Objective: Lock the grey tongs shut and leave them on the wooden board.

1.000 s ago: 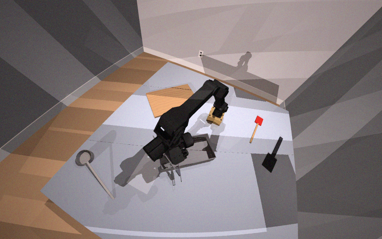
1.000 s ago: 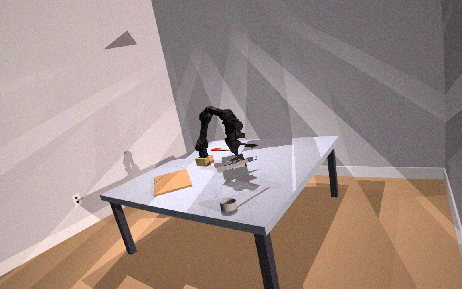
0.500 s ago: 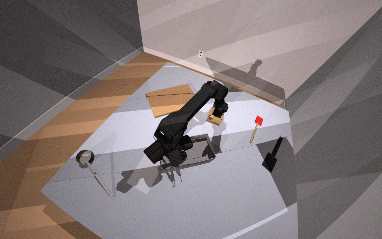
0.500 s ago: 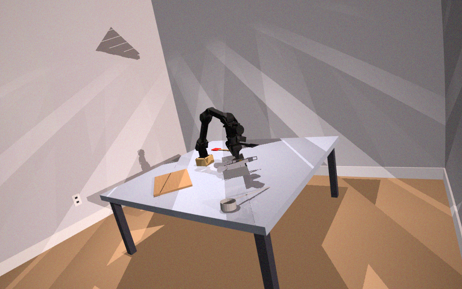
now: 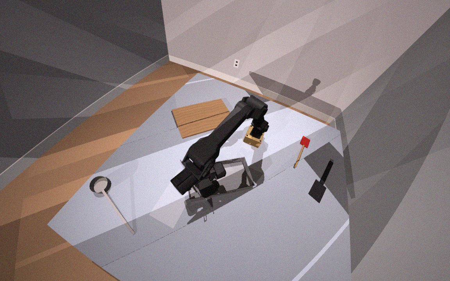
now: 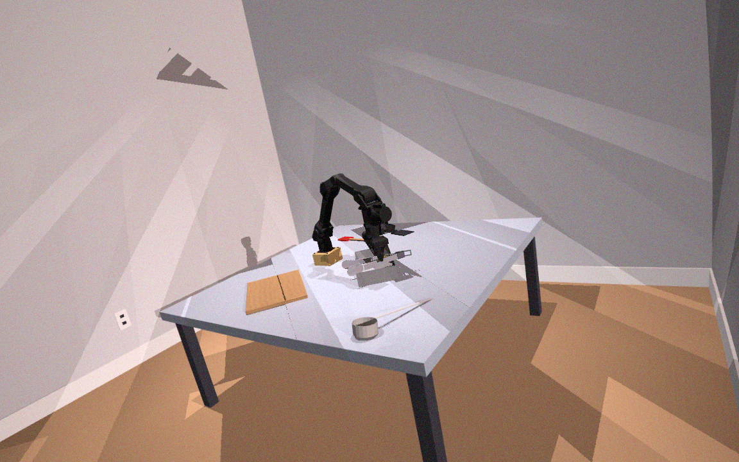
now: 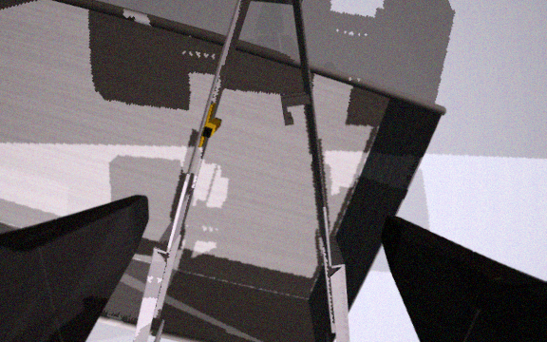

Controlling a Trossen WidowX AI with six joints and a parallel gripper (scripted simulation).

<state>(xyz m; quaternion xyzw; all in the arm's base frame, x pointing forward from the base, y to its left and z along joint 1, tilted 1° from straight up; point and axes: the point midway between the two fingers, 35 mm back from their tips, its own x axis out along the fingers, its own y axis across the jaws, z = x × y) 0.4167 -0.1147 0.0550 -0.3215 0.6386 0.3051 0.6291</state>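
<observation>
My gripper tip is now 4 cm to the right of the yellow piece and 1 cm above it. The rest, counted from my gripper tip: wooden board (40 cm behind, 23 cm to the right, 7 cm below); then black spatula (60 cm to the left, 37 cm behind, 8 cm below); then roasting tin (8 cm behind, 5 cm to the left, 5 cm below).
</observation>
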